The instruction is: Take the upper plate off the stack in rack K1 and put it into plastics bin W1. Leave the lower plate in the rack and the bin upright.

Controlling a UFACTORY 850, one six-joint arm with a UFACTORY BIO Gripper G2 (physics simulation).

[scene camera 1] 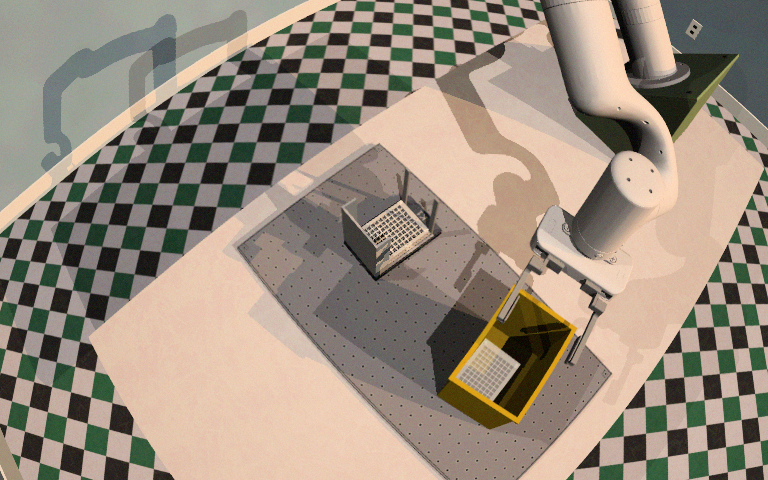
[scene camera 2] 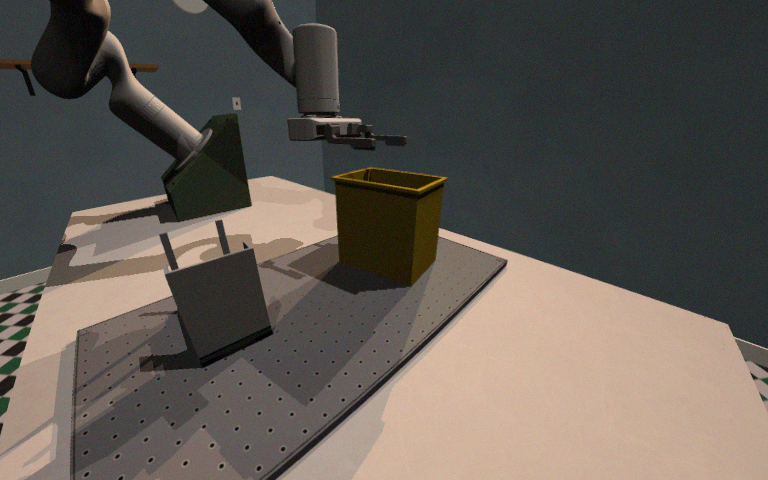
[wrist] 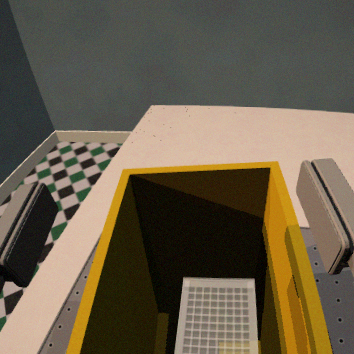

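A clear gridded plate [scene camera 1: 488, 369] [wrist: 218, 315] lies low inside yellow bin W1 [scene camera 1: 475, 404] [scene camera 2: 376, 226] [wrist: 277, 225], apart from my fingers. The bin stands upright. The other plate [scene camera 1: 399, 229] sits in rack K1 [scene camera 1: 359, 243] [scene camera 2: 223, 305]; the rack's side panel hides it in scene camera 2. My gripper [scene camera 1: 535, 341] [scene camera 2: 389, 143] [wrist: 177, 220] is open and empty above the bin, its two fingers spread wide. The near end of the plate in the bin is cut off in the wrist view.
Rack and bin stand on a grey perforated board [scene camera 1: 385, 373] [scene camera 2: 317, 362] on the pale table [scene camera 1: 186, 362] [scene camera 2: 509, 367]. Thin upright posts rise from the rack's far side. The arm's green base wedge [scene camera 1: 699, 96] [scene camera 2: 215, 175] stands at the back of the table.
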